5 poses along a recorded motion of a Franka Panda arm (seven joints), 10 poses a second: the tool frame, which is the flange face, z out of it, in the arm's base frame.
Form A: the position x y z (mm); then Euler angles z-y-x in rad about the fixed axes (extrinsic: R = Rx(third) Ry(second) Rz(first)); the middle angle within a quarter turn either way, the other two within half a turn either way.
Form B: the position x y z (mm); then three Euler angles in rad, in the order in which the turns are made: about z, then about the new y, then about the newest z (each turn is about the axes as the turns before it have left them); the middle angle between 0 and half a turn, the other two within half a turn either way. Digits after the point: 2 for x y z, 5 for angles.
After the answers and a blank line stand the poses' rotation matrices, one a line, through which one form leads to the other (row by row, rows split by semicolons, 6 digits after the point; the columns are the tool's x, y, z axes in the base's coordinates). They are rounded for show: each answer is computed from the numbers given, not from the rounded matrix.
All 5 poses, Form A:
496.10 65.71 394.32 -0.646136 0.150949 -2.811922
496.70 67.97 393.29 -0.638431 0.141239 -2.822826
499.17 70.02 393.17 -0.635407 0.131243 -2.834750
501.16 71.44 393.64 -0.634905 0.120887 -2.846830
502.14 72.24 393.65 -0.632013 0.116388 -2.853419
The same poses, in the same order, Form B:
496.10 65.71 394.32 1.13156 2.78016 -2.63102
496.70 67.97 393.29 1.14487 2.79392 -2.61241
499.17 70.02 393.17 1.15879 2.80868 -2.59789
501.16 71.44 393.64 1.17474 2.82367 -2.58379
502.14 72.24 393.65 1.18051 2.83141 -2.57619

0.789337 0.595259 0.150376; 0.530814 -0.784732 0.320050; 0.308518 -0.172806 -0.935390
0.795035 0.590002 0.140770; 0.530487 -0.788868 0.310275; 0.294112 -0.172003 -0.940167
0.797909 0.588401 0.130867; 0.533970 -0.790698 0.299453; 0.279674 -0.169057 -0.945094
0.799252 0.588773 0.120593; 0.539315 -0.791182 0.288393; 0.265209 -0.165461 -0.949888
0.801381 0.586773 0.116125; 0.539781 -0.793067 0.282279; 0.257729 -0.163531 -0.952278

